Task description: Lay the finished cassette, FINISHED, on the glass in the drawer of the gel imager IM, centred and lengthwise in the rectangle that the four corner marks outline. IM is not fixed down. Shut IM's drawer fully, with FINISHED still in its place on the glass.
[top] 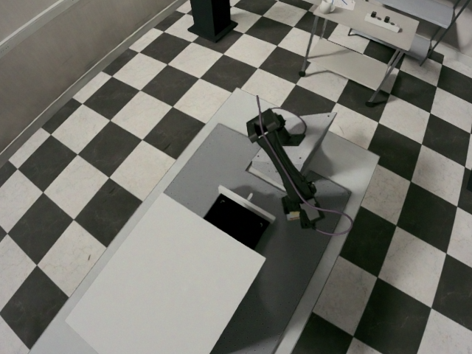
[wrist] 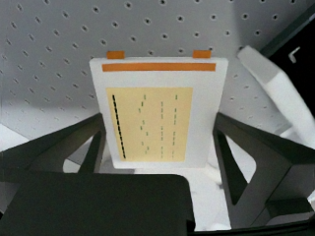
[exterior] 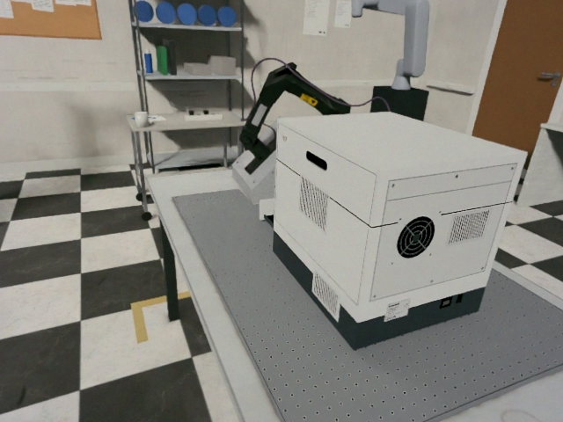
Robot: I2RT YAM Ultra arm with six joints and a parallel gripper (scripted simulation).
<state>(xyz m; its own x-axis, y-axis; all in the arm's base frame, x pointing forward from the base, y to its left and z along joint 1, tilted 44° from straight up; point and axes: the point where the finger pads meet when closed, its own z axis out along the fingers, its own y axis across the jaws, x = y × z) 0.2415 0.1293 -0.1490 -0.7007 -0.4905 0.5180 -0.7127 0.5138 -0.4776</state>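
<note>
My gripper is now 200 mm short of the drawer, 170 mm to the left of it and 60 mm above it. From my hand the other things lie so: finished cassette: right at my hand.
</note>
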